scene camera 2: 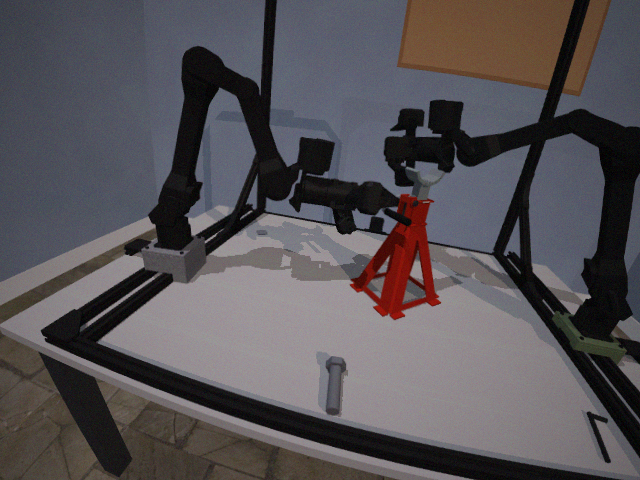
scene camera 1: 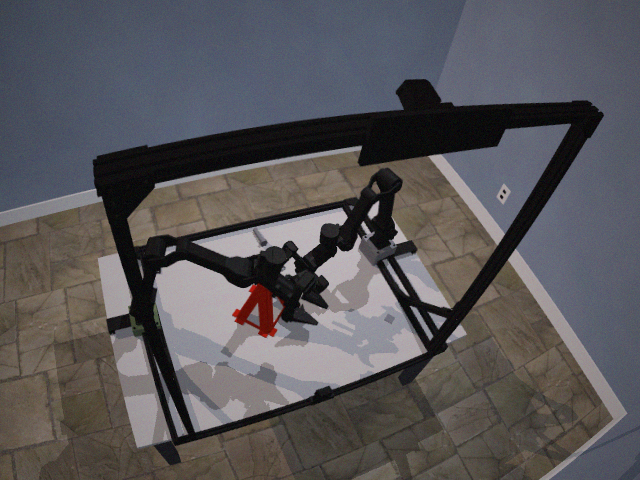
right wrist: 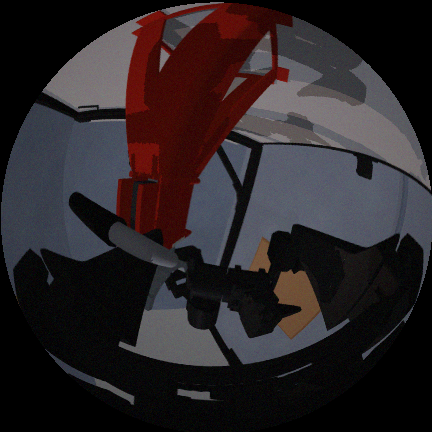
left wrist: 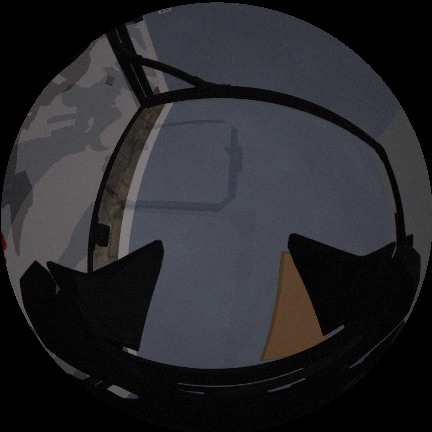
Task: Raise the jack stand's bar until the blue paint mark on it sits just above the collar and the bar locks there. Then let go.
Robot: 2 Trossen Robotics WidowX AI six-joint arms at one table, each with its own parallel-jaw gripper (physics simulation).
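Where they show: left gripper, fingertip midpoint: (scene camera 1: pixel 322 316) (right wrist: pixel 310 290) (left wrist: pixel 227 244); right gripper, fingertip midpoint: (scene camera 2: pixel 392 202) (right wrist: pixel 229 233); left arm's base at its link origin: (scene camera 2: pixel 589 329); right arm's base at its link origin: (scene camera 2: pixel 174 242) (scene camera 1: pixel 379 241).
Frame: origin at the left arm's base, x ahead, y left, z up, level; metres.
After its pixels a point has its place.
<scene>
The red jack stand (scene camera 1: pixel 264 310) @(x 0.396, y -0.106, z 0.049 m) (scene camera 2: pixel 397 273) @(x 0.424, y 0.012, z 0.041 m) (right wrist: pixel 175 95) @(x 0.455, y -0.038, z 0.085 m) stands upright on the table; a red sliver shows at the left wrist view's left edge. Its grey bar (scene camera 2: pixel 421 192) @(x 0.411, y -0.041, z 0.202 m) rises a short way from the red collar, topped by a grey saddle (scene camera 2: pixel 427 178) @(x 0.403, y -0.066, z 0.228 m). The blue mark cannot be made out. The side handle has a black grip (scene camera 2: pixel 397 215) @(x 0.450, y 0.008, z 0.161 m) (right wrist: pixel 92 215) @(x 0.465, y -0.007, z 0.151 m) and a grey shank (right wrist: pixel 142 247) @(x 0.481, y -0.035, z 0.156 m). My right gripper (scene camera 2: pixel 398 200) @(x 0.463, y -0.088, z 0.159 m) (right wrist: pixel 229 233) @(x 0.463, y -0.088, z 0.159 m) is open beside the collar, one finger close to the handle; contact is unclear. My left gripper (scene camera 1: pixel 321 315) @(x 0.492, y -0.282, z 0.261 m) (left wrist: pixel 227 244) @(x 0.492, y -0.282, z 0.261 m) is open and empty, behind the saddle in scene camera 2.
A grey bolt (scene camera 1: pixel 260 236) @(x 0.495, y 0.248, z -0.022 m) (scene camera 2: pixel 334 387) @(x 0.492, y 0.267, z -0.023 m) lies near the table edge. A black hex key (scene camera 2: pixel 598 434) @(x 0.095, y 0.228, z -0.037 m) lies at scene camera 2's lower right. A small grey square (scene camera 1: pixel 389 318) @(x 0.832, y -0.214, z -0.040 m) (scene camera 2: pixel 261 232) @(x 0.833, y -0.210, z -0.040 m) lies on the table. Black frame rails border the table. Both forearms are close together over the stand.
</scene>
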